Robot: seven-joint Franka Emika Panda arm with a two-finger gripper.
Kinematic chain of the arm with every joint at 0, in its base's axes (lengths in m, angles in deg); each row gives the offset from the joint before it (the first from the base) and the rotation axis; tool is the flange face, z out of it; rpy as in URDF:
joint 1: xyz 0 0 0.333 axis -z
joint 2: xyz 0 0 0 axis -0.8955 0.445 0
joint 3: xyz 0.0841 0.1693 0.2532 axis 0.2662 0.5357 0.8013
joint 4: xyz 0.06 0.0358 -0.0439 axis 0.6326 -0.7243 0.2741
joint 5: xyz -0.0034 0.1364 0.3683 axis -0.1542 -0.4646 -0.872
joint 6: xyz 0 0 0 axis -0.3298 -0.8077 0.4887
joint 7: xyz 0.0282 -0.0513 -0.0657 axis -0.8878 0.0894 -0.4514
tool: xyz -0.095 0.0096 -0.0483 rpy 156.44 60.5 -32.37
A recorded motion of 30 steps. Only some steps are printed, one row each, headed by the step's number.
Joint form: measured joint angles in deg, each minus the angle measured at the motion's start. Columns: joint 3, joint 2, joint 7, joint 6, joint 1, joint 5, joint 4.
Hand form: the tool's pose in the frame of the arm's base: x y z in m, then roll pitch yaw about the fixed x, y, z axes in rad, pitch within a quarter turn. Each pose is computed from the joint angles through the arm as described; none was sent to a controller.
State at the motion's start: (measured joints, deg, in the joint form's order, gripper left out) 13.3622 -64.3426 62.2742 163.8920 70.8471 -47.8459 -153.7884
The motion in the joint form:
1: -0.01 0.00 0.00 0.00 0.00 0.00 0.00
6: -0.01 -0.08 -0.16 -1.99 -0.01 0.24 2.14
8: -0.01 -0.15 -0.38 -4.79 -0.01 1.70 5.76
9: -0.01 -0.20 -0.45 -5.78 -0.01 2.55 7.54
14: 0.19 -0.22 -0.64 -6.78 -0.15 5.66 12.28
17: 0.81 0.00 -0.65 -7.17 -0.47 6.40 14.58
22: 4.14 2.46 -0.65 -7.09 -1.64 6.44 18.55
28: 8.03 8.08 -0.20 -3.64 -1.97 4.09 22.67
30: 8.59 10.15 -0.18 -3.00 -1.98 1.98 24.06
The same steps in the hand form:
1: 0.3357 -0.1476 0.4157 2.9172 0.1495 -1.0038
6: 0.3386 -0.1515 0.4305 2.9149 0.1428 -1.0059
8: 0.3431 -0.1597 0.4561 2.9040 0.1137 -1.0045
9: 0.3454 -0.1640 0.4694 2.9016 0.0928 -1.0035
14: 0.3540 -0.1748 0.5069 2.8998 0.0067 -0.9899
17: 0.3607 -0.1733 0.5245 2.9037 -0.0291 -0.9769
22: 0.3885 -0.1470 0.5433 2.8970 -0.0756 -0.9097
28: 0.4335 -0.1151 0.5419 2.9244 -0.1021 -0.8499
30: 0.4465 -0.1087 0.5376 2.9476 -0.0830 -0.8499

